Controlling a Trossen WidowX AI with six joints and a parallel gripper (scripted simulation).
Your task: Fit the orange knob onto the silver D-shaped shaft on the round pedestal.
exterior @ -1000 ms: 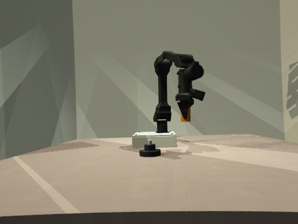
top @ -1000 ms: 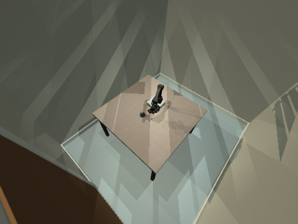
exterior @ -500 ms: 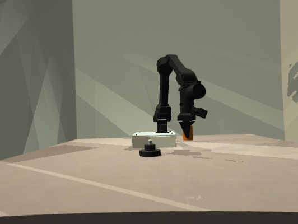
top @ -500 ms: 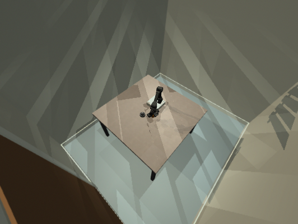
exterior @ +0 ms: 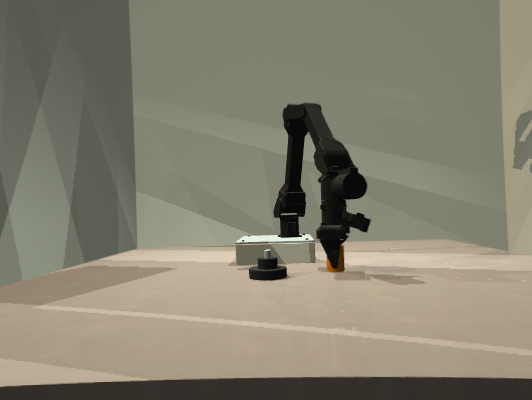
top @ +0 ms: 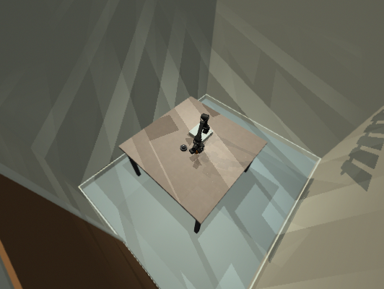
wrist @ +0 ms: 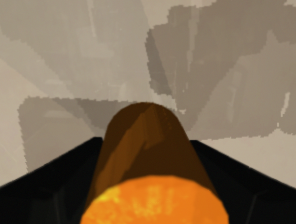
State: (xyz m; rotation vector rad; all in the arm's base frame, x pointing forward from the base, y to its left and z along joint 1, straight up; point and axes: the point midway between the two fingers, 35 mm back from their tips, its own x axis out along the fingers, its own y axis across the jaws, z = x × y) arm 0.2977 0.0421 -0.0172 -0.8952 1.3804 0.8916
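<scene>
My gripper tip is now 3 cm below the orange knob. The rest, counted from my gripper tip: round pedestal 16 cm to the right, 3 cm ahead, 2 cm above.
</scene>
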